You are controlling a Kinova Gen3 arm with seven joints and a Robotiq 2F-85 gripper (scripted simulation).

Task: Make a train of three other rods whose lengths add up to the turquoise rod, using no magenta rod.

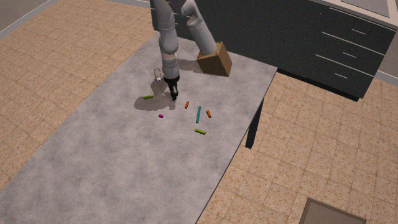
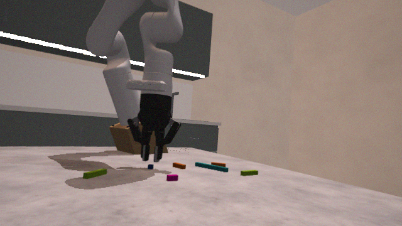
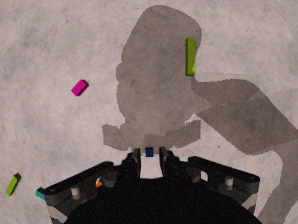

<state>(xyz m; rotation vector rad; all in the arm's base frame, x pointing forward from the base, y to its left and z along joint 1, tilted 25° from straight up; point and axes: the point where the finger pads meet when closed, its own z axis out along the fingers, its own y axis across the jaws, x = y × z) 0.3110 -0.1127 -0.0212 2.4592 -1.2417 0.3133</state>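
My hand is 30 mm above the blue rod. From my hand the other things lie so: turquoise rod (150 mm to the left, 60 mm ahead, 30 mm below); magenta rod (120 mm ahead, 30 mm below, 20 mm to the right).
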